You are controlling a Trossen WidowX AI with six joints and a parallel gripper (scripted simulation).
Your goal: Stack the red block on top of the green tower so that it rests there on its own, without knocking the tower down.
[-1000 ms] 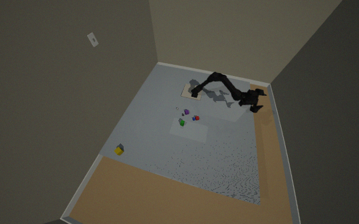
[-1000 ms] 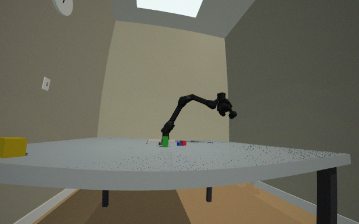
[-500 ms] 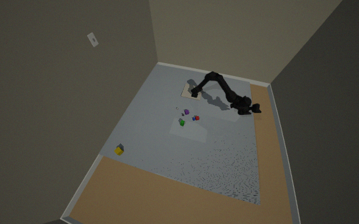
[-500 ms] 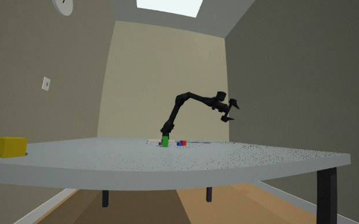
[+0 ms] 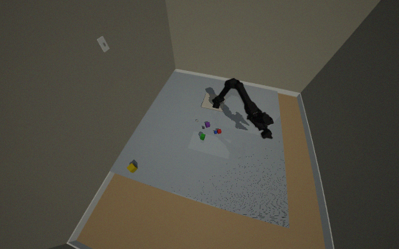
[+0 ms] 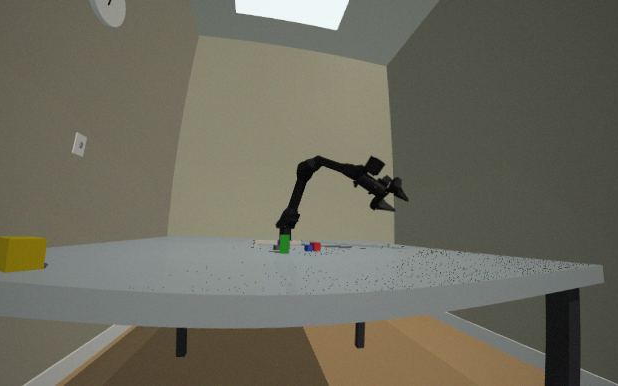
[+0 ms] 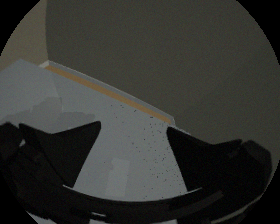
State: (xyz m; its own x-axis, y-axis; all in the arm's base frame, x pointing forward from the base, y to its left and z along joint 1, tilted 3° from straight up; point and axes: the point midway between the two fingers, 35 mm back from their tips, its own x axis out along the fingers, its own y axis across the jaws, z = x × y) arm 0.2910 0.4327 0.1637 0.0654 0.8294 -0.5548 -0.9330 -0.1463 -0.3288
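The red block is 36 cm to the right of my gripper tip and 17 cm below it. The rest, counted from my gripper tip: small grey piece (51 cm to the right, 18 cm below); then small blue block (39 cm to the right, 17 cm below, 1 cm ahead); then purple block (48 cm to the right, 17 cm below, 4 cm behind).
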